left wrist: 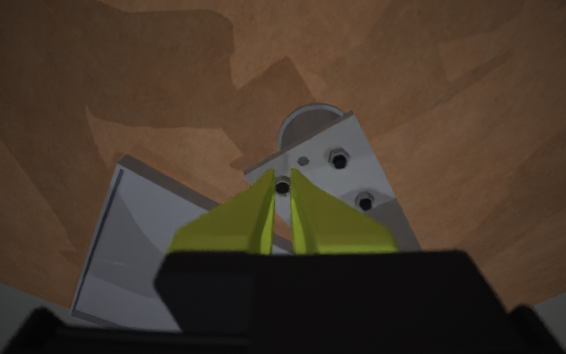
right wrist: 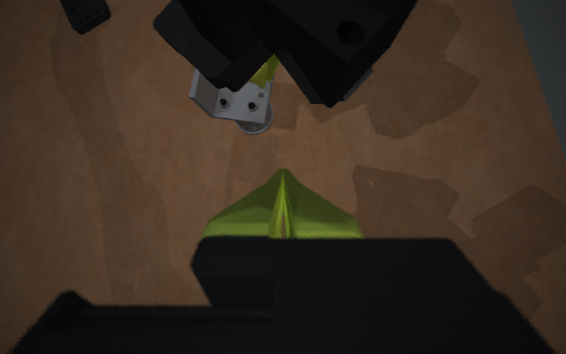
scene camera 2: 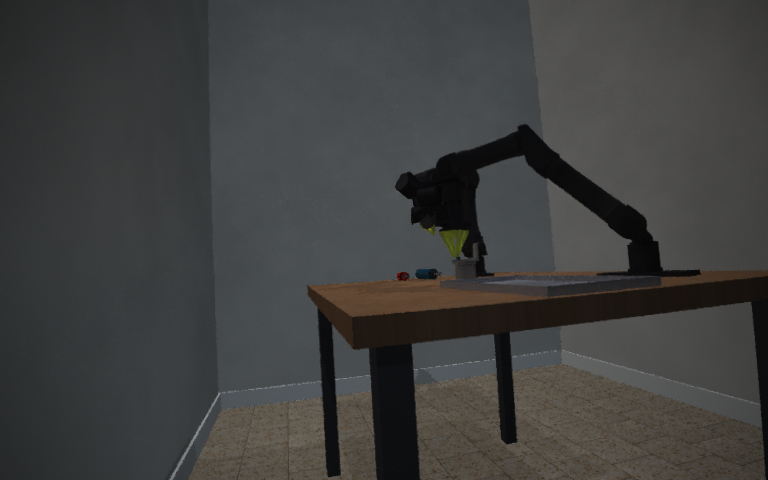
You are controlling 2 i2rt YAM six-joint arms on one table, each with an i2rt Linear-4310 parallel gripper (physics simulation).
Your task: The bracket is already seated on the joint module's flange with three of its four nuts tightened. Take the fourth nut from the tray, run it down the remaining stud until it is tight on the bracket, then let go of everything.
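Frame: origin at the left arm's base, x ahead, y left, z up, level; metres.
Seen in the pictures: left gripper, fingertip midpoint: (left wrist: 282,178) (right wrist: 262,81) (scene camera 2: 455,257); right gripper, fingertip midpoint: (right wrist: 282,176) (scene camera 2: 433,233); right arm's base, origin of the base link: (scene camera 2: 477,275).
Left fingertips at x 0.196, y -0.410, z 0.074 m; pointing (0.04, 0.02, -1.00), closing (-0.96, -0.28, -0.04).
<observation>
A point is followed by its place in that frame.
The grey bracket (left wrist: 331,172) @(y -0.417, x 0.169, z 0.066 m) sits on the round joint module (scene camera 2: 466,268) @(y -0.381, x 0.186, z 0.041 m) on the wooden table. In the left wrist view two nuts (left wrist: 338,158) @(y -0.430, x 0.172, z 0.073 m) (left wrist: 365,201) @(y -0.408, x 0.144, z 0.072 m) sit on the bracket's right side. My left gripper (left wrist: 282,178) @(y -0.410, x 0.196, z 0.074 m) points down over the bracket and is shut on the fourth nut (left wrist: 282,186) @(y -0.408, x 0.195, z 0.079 m) at the bracket's left edge. In the scene view it shows as yellow fingers (scene camera 2: 454,244) @(y -0.410, x 0.196, z 0.074 m) just above the module. My right gripper (right wrist: 282,176) @(y -0.532, x 0.162, z 0.154 m) is shut and empty, hovering above bare table, apart from the bracket (right wrist: 237,102) @(y -0.411, x 0.157, z 0.066 m).
A flat grey tray (scene camera 2: 539,283) @(y -0.106, x 0.256, z 0.004 m) lies on the table right of the module; it also shows in the left wrist view (left wrist: 144,225) @(y -0.249, x 0.313, z 0.004 m). A red object (scene camera 2: 402,275) @(y -0.840, x 0.062, z 0.021 m) and a blue cylinder (scene camera 2: 427,273) @(y -0.756, x 0.007, z 0.024 m) lie at the table's far edge.
</observation>
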